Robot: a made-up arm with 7 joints.
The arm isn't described. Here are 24 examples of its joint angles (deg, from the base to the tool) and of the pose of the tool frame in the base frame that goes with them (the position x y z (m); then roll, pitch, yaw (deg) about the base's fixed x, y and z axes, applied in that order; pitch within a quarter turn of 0, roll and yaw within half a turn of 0).
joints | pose
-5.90 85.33 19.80 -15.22 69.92 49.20 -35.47 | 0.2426 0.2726 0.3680 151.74 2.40 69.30
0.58 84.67 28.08 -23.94 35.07 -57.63 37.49 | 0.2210 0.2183 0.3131 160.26 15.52 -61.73
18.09 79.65 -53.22 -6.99 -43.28 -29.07 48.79 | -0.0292 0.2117 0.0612 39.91 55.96 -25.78
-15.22 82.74 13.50 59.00 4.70 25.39 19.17 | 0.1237 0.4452 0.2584 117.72 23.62 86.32
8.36 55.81 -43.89 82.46 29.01 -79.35 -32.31 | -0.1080 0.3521 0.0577 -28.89 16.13 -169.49
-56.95 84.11 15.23 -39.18 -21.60 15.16 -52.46 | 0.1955 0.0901 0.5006 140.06 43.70 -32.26
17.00 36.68 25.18 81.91 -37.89 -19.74 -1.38 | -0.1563 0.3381 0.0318 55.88 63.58 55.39
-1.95 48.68 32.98 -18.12 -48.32 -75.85 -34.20 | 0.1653 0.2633 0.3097 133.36 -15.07 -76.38
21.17 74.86 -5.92 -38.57 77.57 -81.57 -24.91 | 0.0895 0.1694 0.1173 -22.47 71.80 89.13
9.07 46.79 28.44 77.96 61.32 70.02 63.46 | -0.1305 0.3469 0.0723 -164.62 -41.81 110.87
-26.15 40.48 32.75 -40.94 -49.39 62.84 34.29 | 0.1972 0.1803 0.3258 41.01 10.48 -11.87
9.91 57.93 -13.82 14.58 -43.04 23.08 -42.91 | 0.1035 0.2861 0.0214 -35.29 27.94 -99.45
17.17 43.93 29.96 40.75 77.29 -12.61 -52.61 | -0.0179 0.4126 0.0457 -100.21 26.23 166.25
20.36 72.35 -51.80 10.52 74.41 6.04 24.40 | -0.0636 0.3021 0.0357 -114.05 70.01 62.44
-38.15 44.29 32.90 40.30 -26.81 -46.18 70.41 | 0.2815 0.3129 0.2137 -1.57 -29.47 81.34
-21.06 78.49 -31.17 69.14 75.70 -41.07 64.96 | 0.0704 0.4492 0.1932 -173.63 47.12 25.42
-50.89 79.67 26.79 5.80 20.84 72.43 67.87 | 0.2333 0.2971 0.4437 54.88 -20.37 115.04
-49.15 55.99 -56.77 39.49 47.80 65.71 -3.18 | 0.2967 0.2695 0.1251 171.03 7.53 82.06
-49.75 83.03 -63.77 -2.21 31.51 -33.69 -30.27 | 0.2769 0.1895 0.1444 -87.01 70.43 83.66
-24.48 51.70 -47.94 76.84 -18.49 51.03 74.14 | 0.0787 0.3286 0.0330 161.88 -12.25 100.52
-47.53 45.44 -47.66 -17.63 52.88 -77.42 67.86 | 0.2636 0.0230 0.1432 130.45 -15.42 -129.32
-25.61 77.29 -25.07 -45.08 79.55 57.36 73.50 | 0.2417 0.1404 0.2310 -140.14 -69.49 -79.13
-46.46 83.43 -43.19 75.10 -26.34 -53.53 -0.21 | 0.2024 0.4151 0.2682 113.24 30.68 7.29
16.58 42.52 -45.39 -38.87 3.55 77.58 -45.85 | 0.0105 0.0590 0.0415 -57.53 13.92 -154.19
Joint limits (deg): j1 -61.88..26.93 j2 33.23..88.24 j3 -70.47..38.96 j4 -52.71..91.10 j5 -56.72..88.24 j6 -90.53..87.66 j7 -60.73..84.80
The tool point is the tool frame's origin. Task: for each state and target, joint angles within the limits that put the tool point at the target. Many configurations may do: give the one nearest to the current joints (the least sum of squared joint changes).
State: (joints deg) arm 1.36 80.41 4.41 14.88 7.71 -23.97 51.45
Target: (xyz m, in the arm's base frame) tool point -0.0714 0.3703 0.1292
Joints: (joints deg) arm 26.93 88.24 -44.06 29.50 -1.06 -53.21 57.40
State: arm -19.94 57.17 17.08 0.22 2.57 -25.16 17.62
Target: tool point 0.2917 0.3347 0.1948
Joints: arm -37.03 50.53 19.05 41.01 9.13 -12.98 0.48
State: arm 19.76 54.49 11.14 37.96 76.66 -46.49 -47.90
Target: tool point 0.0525 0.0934 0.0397
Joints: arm 24.10 35.37 -13.68 -21.23 59.18 -60.75 -47.02
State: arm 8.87 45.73 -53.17 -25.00 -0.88 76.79 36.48
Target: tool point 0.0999 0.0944 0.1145
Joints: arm -0.63 58.42 -34.34 -44.84 -3.68 79.34 36.54
